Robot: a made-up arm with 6 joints.
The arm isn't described. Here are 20 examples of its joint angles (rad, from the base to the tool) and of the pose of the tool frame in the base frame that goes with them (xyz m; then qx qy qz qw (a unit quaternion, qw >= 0)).
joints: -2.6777 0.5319 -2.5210 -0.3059 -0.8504 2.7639
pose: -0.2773 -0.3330 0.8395 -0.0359 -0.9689 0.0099 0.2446
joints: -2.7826 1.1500 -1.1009 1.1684 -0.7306 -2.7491
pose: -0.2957 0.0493 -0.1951 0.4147 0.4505 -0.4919 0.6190
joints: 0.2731 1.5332 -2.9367 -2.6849 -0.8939 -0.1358
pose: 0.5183 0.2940 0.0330 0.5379 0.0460 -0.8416 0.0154
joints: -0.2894 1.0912 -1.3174 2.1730 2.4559 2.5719
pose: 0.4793 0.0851 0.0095 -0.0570 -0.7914 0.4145 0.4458
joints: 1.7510 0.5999 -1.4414 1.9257 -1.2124 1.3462
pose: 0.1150 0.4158 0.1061 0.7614 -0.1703 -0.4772 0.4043
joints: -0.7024 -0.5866 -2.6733 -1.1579 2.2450 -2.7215
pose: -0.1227 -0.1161 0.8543 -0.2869 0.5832 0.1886 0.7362
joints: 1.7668 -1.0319 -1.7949 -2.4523 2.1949 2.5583
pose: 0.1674 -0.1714 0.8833 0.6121 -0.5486 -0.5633 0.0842
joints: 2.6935 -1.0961 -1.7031 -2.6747 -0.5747 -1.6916
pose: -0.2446 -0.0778 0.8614 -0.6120 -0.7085 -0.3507 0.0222
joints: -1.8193 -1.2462 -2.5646 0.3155 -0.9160 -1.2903
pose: 0.1363 0.5984 0.5692 0.8329 0.3103 0.0574 0.4547
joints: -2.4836 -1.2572 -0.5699 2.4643 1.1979 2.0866
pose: -0.2553 -0.3818 0.7341 -0.8423 0.4187 -0.1410 0.3088
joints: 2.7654 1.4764 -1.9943 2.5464 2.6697 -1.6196
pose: -0.4877 -0.0123 0.1017 -0.5939 -0.6450 -0.1542 0.4555
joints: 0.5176 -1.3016 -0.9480 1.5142 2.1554 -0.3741
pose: 0.0328 0.3152 0.6749 0.3965 0.2663 0.8223 0.3094
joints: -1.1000 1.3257 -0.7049 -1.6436 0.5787 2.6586
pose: -0.0387 0.2228 -0.2964 0.1108 0.2917 -0.8197 0.4803
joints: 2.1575 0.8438 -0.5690 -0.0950 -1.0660 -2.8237
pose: -0.2295 0.1953 -0.1334 0.4186 0.4769 -0.5036 0.5863
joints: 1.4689 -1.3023 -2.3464 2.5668 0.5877 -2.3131
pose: -0.0829 -0.5051 0.9572 -0.5155 0.7543 -0.1590 0.3742
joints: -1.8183 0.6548 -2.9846 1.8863 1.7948 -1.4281
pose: 0.1844 -0.4702 0.8074 -0.1666 -0.3976 0.3475 0.8327
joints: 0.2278 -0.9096 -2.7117 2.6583 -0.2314 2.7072
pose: -0.2395 -0.1282 0.9951 -0.3159 -0.9059 -0.0318 0.2802
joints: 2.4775 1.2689 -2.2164 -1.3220 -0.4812 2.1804
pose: -0.6416 0.1626 0.0331 0.3339 0.5055 0.7492 0.2677
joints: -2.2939 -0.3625 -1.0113 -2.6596 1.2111 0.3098
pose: -0.4066 -0.4719 0.5138 -0.3471 0.8062 -0.4500 0.1646
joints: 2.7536 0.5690 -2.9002 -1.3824 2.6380 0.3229
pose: -0.2144 0.2131 0.6051 -0.1611 -0.0164 0.5628 0.8106
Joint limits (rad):
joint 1: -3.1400..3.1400
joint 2: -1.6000..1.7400
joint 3: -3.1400..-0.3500
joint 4: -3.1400..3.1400
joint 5: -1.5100..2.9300
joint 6: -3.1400..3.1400
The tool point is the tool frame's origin. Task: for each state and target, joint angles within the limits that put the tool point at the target. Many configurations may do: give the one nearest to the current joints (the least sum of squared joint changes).
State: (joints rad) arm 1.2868 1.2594 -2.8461 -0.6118 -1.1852 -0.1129
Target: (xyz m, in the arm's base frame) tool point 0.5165 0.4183 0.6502
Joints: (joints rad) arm 0.5249 1.0250 -2.7647 -0.4262 -0.4444 -0.1228
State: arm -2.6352 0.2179 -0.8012 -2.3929 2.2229 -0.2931
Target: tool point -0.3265 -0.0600 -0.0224
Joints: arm -2.7053 0.4997 -0.5248 -2.3082 2.1385 -0.2902
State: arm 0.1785 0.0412 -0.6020 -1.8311 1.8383 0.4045
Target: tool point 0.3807 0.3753 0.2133
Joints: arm 1.0766 -0.0773 -0.7617 -2.0618 1.7104 0.3807
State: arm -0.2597 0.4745 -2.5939 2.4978 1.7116 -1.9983
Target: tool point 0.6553 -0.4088 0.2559
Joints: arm -0.7971 1.0350 -2.1131 2.5252 1.6335 -1.9941
